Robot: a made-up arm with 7 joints. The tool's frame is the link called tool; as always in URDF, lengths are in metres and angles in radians.
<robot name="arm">
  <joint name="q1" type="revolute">
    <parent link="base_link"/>
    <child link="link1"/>
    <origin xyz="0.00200 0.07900 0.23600"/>
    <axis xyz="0 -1 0"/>
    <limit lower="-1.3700" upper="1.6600"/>
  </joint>
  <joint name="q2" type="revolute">
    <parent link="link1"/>
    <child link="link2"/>
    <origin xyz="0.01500 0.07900 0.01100"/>
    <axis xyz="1 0 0"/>
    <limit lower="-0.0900" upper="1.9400"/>
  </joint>
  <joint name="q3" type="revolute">
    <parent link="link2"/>
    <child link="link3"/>
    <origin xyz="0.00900 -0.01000 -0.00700"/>
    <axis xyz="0 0 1"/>
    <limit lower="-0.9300" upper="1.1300"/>
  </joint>
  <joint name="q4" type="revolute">
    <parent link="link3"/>
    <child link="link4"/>
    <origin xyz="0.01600 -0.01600 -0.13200"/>
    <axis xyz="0 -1 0"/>
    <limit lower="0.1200" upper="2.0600"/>
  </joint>
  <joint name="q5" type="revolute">
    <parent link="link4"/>
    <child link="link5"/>
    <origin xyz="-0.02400 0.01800 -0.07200"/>
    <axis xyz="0 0 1"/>
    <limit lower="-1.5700" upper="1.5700"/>
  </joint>
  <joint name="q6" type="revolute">
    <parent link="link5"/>
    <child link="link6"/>
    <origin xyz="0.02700 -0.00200 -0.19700"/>
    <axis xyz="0 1 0"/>
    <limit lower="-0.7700" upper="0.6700"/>
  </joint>
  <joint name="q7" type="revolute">
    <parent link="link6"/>
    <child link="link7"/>
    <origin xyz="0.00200 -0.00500 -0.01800"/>
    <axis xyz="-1 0 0"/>
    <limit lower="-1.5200" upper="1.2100"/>
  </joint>
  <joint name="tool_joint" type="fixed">
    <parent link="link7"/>
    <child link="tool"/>
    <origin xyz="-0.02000 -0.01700 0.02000" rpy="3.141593 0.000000 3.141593"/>
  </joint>
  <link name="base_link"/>
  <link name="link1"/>
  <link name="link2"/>
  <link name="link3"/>
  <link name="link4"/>
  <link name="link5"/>
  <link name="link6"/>
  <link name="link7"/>
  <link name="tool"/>
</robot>
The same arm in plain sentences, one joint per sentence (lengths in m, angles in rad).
The arm has seven revolute joints in a row. What follows holds with every joint at zero, and every direction is one of the base frame's. The first joint lies 0.002 m along +x and 0.079 m along +y and 0.236 m along +z from the base frame's origin and rotates about -y, from -1.37 to 1.66 rad. The second joint lies 0.015 m along +x and 0.079 m along +y and 0.011 m along +z from the first joint and rotates about +x, from -0.09 to 1.94 rad. The third joint lies 0.009 m along +x and 0.01 m along -y and 0.007 m along -z from the second joint and rotates about +z, from -0.93 to 1.13 rad. The fourth joint lies 0.016 m along +x and 0.016 m along -y and 0.132 m along -z from the third joint and rotates about -y, from 0.12 to 2.06 rad. The fifth joint lies 0.024 m along -x and 0.018 m along +y and 0.072 m along -z from the fourth joint and rotates about +z, from -1.57 to 1.57 rad. The sixth joint lies 0.027 m along +x and 0.002 m along -y and 0.197 m along -z from the fifth joint and rotates about +y, from -0.77 to 0.67 rad. The seventh joint lies 0.002 m along +x and 0.005 m along -y and 0.018 m along -z from the sixth joint and rotates about -x, from -1.52 to 1.21 rad. The tool frame, which is the frame that the pose is given for, lies 0.02 m along -x and 0.017 m along -y and 0.02 m along +z from the seventh joint; its axes are the base frame's turned by roll -3.1416, pitch 0 and yaw -3.1416 rad (as in URDF: about the fixed x, then y, then z).
